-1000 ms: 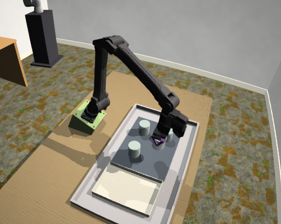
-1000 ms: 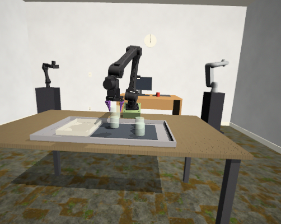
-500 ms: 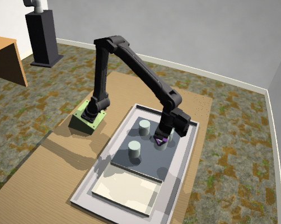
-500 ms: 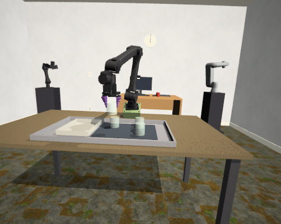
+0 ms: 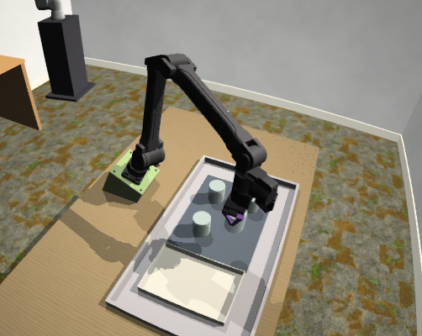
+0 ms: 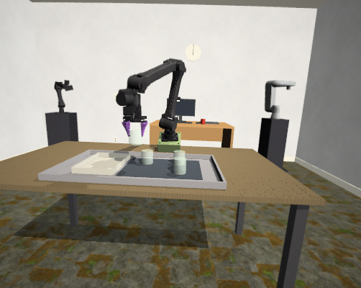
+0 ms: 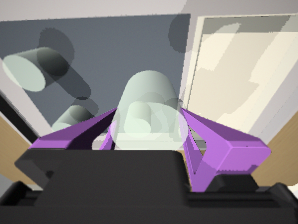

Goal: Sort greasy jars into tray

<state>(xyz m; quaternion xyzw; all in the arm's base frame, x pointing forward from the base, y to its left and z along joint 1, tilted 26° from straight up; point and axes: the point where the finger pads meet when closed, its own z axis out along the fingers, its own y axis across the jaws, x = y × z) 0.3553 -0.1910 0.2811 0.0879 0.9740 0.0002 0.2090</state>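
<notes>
My hand is 10 cm past the cream tray, 18 cm to the left of it and 18 cm above it. The rest, counted from my hand: rimmed steel table top: 5 cm behind, 3 cm to the left, 19 cm below; dark grey drying mat: 4 cm behind, 14 cm to the left, 18 cm below.
</notes>
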